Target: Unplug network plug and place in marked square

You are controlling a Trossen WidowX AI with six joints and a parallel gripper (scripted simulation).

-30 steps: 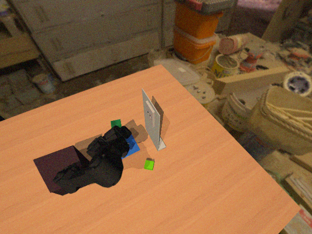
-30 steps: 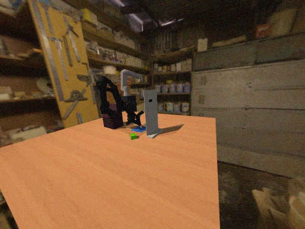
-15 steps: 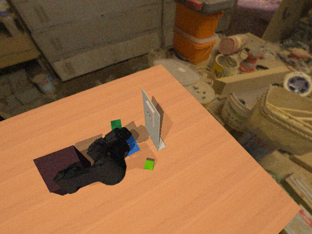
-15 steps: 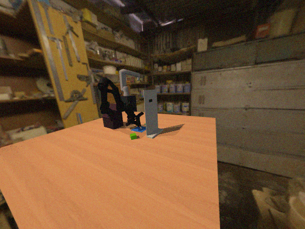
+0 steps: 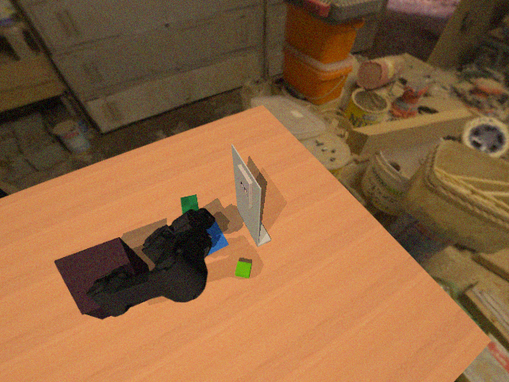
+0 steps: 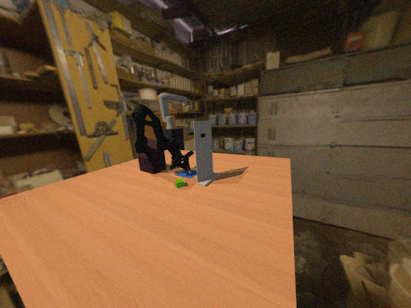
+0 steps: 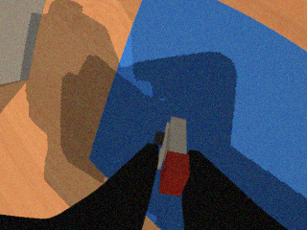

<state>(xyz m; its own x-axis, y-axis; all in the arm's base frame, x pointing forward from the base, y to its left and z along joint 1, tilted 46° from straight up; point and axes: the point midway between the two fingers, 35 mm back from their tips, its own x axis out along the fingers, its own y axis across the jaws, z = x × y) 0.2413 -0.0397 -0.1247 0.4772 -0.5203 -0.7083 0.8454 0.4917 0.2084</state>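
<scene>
The network plug lies right at my gripper tip. The rest, counted from my gripper tip: grey upright panel 15 cm ahead, 4 cm to the right, 14 cm above; then blue marked square 1 cm behind, 2 cm below.
</scene>
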